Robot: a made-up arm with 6 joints.
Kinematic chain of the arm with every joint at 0, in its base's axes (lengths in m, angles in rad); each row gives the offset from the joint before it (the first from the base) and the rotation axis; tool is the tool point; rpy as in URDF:
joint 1: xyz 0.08 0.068 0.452 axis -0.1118 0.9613 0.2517
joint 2: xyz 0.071 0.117 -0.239 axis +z
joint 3: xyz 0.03 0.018 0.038 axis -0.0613 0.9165 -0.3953
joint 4: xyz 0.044 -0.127 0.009 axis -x
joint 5: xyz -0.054 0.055 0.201 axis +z
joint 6: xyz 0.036 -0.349 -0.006 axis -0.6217 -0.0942 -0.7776
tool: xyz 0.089 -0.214 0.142 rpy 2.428 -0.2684 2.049
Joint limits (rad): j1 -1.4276..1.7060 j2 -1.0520..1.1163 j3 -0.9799..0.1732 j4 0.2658..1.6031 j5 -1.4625..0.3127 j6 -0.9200..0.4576
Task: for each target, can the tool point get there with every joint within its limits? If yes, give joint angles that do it. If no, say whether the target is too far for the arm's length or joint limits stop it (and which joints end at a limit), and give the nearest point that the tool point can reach.
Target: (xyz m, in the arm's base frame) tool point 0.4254 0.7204 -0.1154
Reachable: no: joint limits stop it (at a limit: joint 2, joint 4, joint 5) | nearest point 0.3798 0.6169 -0.0416 | short by 0.135 m
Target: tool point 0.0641 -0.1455 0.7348
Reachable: yes | joints 0.3493 0.7075 -0.2405 1.0873 -0.8978 -0.5219
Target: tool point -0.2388 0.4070 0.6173
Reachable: yes | joints -0.5182 -0.4992 0.0265 1.0820 -1.0040 -0.0315
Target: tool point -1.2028 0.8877 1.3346
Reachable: no: too far | nearest point -0.5275 0.3816 0.7937 | short by 1.002 m
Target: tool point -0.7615 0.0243 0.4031
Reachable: no: joint limits stop it (at a limit: joint 3, joint 4, joint 5) | nearest point -0.6403 0.0497 0.4153 | short by 0.124 m
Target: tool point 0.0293 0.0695 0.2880
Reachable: no: joint limits stop it (at a limit: joint 1, joint 3, joint 4, joint 6) | nearest point -0.0642 0.0461 0.2058 | short by 0.127 m
